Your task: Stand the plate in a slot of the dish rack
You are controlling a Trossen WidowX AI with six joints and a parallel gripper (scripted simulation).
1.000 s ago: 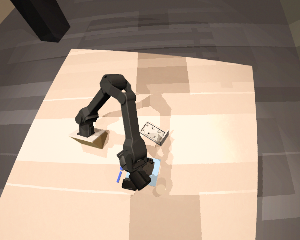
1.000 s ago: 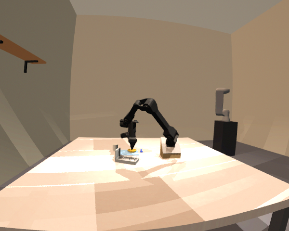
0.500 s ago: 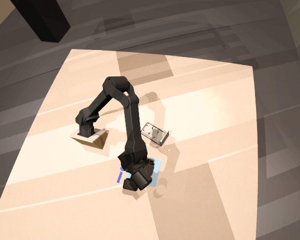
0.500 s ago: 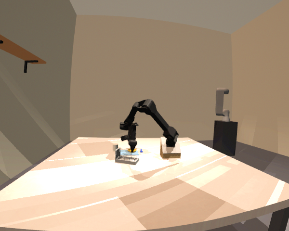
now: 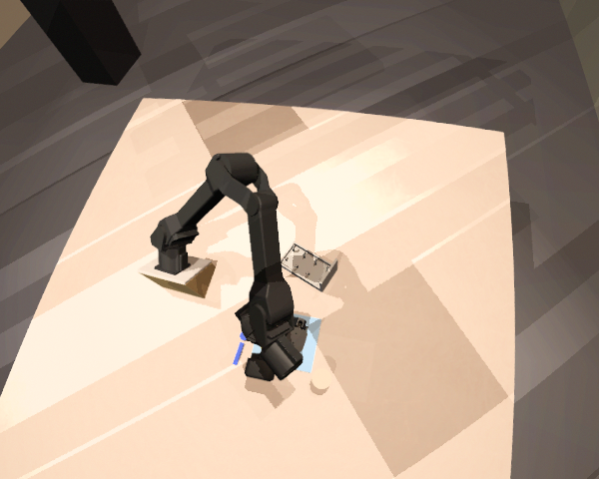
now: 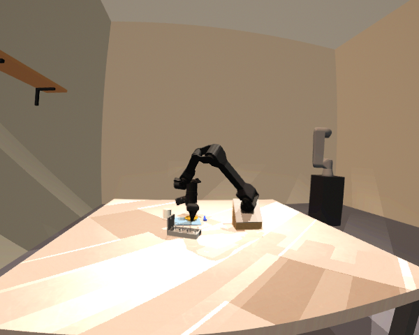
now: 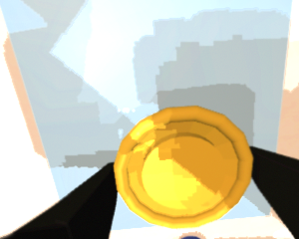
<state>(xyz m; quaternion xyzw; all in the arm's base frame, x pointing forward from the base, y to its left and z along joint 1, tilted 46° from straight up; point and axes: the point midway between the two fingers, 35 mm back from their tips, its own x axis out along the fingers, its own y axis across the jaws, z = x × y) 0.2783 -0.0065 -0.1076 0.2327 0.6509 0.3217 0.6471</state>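
The light blue mat lies 30 mm ahead of my gripper tip, 10 mm to the left of it and 10 mm below it. Also, from my gripper tip: blue spoon: 70 mm behind, 30 mm to the right, 10 mm below; beige cup: 140 mm ahead, 50 mm to the right, 20 mm above; yellow plate: 10 mm above.
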